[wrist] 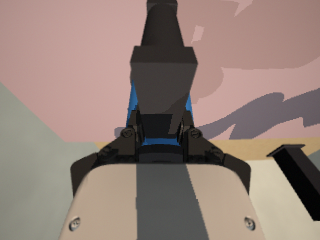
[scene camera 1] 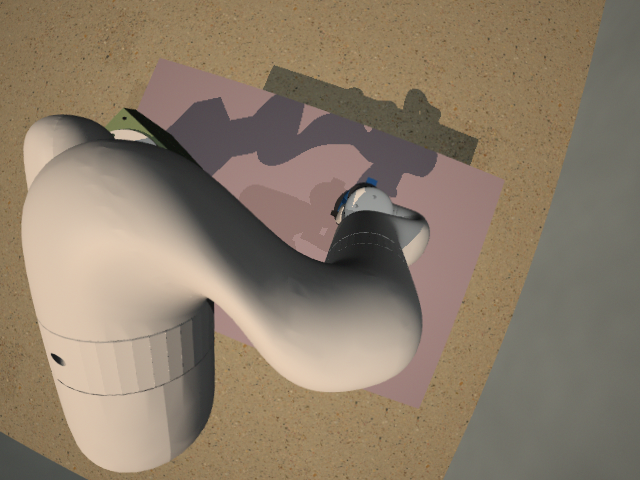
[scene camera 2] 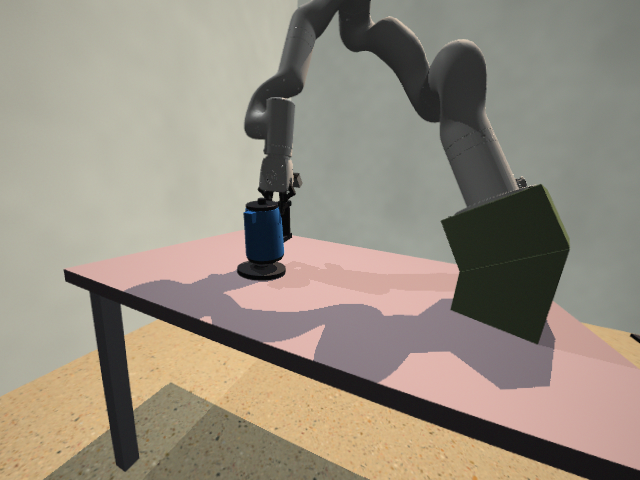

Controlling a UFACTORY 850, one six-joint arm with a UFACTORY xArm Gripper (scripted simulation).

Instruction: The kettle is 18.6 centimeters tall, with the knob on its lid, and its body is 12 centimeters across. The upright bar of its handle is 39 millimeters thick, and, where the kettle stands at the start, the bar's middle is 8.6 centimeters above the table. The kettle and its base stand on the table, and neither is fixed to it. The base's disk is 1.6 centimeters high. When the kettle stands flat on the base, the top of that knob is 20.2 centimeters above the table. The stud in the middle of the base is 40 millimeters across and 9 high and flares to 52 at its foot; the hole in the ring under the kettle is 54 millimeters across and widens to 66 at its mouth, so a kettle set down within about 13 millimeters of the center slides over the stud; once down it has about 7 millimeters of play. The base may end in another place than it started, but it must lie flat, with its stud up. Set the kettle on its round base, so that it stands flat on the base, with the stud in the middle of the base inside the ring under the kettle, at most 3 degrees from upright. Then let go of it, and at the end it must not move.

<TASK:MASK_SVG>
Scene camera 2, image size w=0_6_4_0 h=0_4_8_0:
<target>gripper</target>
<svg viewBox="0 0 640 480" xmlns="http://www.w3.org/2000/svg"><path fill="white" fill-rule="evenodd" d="M266 156L266 158L263 158L258 191L269 201L272 201L274 192L279 192L280 202L278 202L280 215L284 215L285 203L292 196L296 195L294 187L300 188L302 180L299 173L293 173L292 161L289 158Z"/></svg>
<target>blue kettle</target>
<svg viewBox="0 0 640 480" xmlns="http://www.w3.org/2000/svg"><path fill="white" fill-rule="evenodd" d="M258 198L258 201L246 203L246 209L243 213L246 256L251 263L272 264L283 258L284 242L292 238L292 233L290 233L291 200L287 200L284 215L280 215L278 202L280 201L275 202L268 201L266 198Z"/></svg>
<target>round black base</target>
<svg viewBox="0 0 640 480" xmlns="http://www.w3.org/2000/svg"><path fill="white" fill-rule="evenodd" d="M237 266L238 275L251 280L273 280L284 276L286 273L285 265L280 262L259 265L245 261Z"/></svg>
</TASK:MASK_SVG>
